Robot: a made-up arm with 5 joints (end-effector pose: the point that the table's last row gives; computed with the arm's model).
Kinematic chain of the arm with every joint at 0, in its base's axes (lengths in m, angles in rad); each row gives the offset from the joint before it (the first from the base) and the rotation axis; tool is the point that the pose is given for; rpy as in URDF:
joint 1: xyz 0 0 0.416 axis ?
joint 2: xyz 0 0 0 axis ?
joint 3: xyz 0.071 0 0.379 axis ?
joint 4: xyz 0.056 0 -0.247 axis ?
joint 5: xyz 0.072 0 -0.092 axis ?
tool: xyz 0 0 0 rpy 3.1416 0 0
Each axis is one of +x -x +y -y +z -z.
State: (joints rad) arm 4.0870 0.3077 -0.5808 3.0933 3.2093
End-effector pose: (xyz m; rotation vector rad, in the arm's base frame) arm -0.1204 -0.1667 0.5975 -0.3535 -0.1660 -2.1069
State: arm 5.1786 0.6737 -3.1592 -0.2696 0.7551
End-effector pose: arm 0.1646 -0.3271 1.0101 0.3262 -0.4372 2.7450
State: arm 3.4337 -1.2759 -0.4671 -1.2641 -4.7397
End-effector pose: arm 0.1602 0.0482 0.7924 -0.0910 -0.1259 1.8325
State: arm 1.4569 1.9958 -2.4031 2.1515 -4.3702
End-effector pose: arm 0.0412 0.3599 -0.0646 1.3638 -0.3165 0.1898
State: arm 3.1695 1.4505 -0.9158 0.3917 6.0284
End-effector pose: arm -0.2767 -0.0077 0.0371 -0.3125 2.1959 -0.1254
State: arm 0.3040 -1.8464 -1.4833 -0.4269 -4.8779
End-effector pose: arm -0.5697 -0.1787 0.6470 0.5704 -0.3502 -1.3836
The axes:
joint 1: +z
joint 2: +y
joint 3: +y
joint 4: +y
joint 5: -z

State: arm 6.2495 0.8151 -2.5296 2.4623 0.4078
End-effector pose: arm 0.5509 -0.0186 0.5986 2.7364 -0.6141 -1.0812
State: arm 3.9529 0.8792 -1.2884 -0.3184 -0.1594
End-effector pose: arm -0.4144 -0.4364 0.3779 1.1364 -2.1546 0.2970
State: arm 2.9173 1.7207 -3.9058 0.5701 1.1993
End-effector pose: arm -0.6068 0.1384 0.5533 -1.0306 -1.1947 0.7725
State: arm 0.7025 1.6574 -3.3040 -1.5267 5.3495
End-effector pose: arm 0.4111 0.3480 0.4767 -0.0318 -0.0339 2.9101
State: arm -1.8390 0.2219 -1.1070 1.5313 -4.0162
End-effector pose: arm -0.1011 -0.3678 0.5402 -1.3251 -2.5317 -0.9350
